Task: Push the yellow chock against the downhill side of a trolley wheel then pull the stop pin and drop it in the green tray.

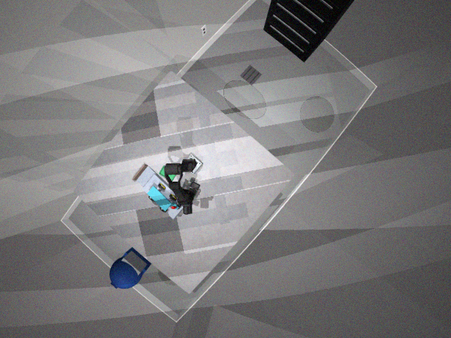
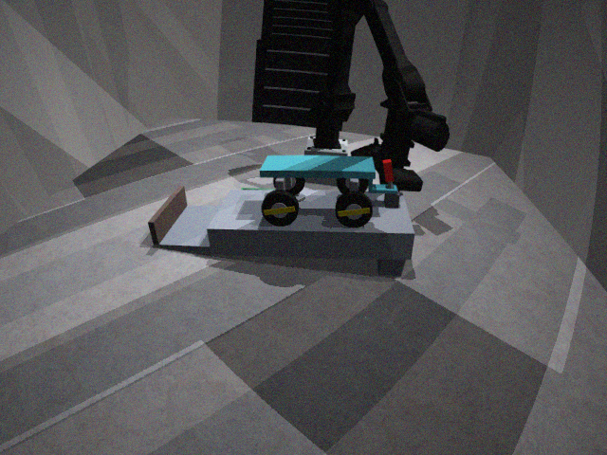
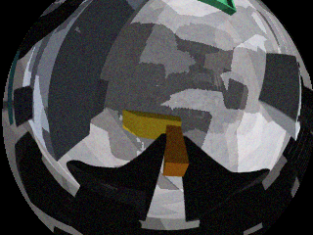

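Now: gripper tip 130 mm short of the red-headed stop pin, 100 mm below it and 40 mm to the left of it. Also, from my gripper tip: grey ramp 160 mm to the right, 130 mm ahead, 20 mm above; yellow chock 20 mm ahead, 10 mm below; trolley 160 mm to the right, 130 mm ahead, 80 mm above.
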